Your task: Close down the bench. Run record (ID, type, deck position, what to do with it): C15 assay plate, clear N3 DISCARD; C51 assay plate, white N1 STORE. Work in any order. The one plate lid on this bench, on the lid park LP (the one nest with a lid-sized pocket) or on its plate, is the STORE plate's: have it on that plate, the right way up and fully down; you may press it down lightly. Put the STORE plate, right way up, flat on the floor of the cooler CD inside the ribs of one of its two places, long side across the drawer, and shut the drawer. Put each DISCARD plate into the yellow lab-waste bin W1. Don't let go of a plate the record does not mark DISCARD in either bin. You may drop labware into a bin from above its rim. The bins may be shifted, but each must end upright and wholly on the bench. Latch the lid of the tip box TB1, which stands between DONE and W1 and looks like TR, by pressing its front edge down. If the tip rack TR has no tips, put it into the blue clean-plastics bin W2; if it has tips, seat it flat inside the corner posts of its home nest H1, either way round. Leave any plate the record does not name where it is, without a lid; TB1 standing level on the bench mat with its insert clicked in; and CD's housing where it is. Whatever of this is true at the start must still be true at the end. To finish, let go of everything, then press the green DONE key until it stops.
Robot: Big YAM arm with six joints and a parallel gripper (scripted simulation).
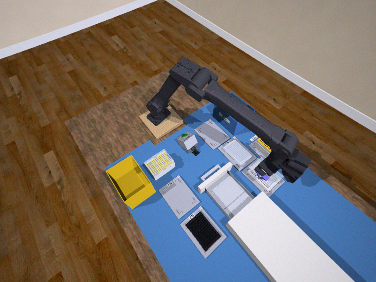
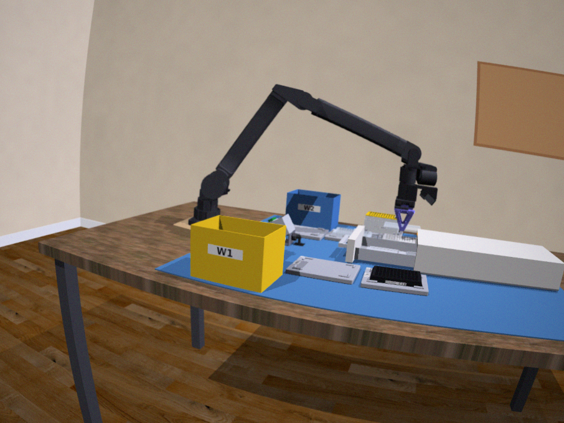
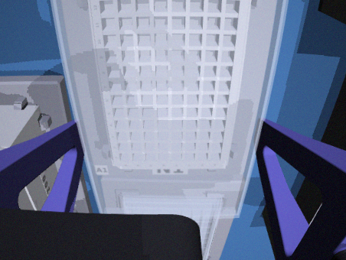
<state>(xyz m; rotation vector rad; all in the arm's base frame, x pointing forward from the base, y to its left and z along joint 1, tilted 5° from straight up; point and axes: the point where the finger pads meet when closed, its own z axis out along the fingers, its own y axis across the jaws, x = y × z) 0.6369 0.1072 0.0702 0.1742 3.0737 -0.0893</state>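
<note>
My hand is 50 mm above the white plate. Also, from my hand: tip rack TR: 140 mm to the left, 70 mm behind, 10 mm below; then clear plate lid: right at my hand; then nest N1: 60 mm below.
</note>
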